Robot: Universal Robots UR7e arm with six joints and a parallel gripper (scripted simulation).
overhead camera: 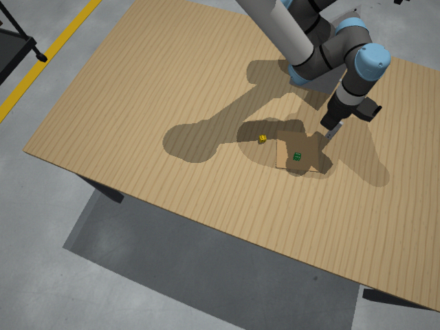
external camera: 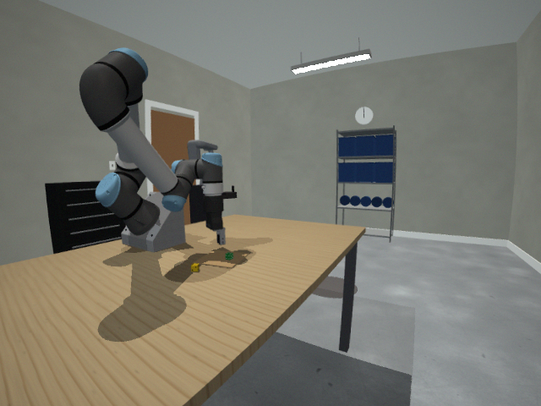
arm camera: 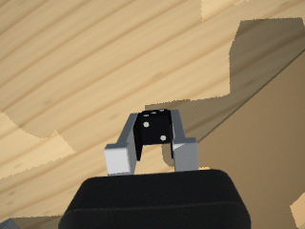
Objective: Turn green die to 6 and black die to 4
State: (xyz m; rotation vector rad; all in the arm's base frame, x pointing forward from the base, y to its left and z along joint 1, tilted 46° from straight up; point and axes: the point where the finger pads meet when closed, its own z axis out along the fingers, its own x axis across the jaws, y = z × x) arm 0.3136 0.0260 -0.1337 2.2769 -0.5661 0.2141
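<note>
My gripper is now 80 mm short of the tan mat, 100 mm to the left of it and 40 mm above it. Also, from my hand: green die (110 mm ahead, 90 mm to the right, 20 mm below); then yellow die (70 mm ahead, 220 mm to the right, 30 mm below); then black die (10 mm below).
</note>
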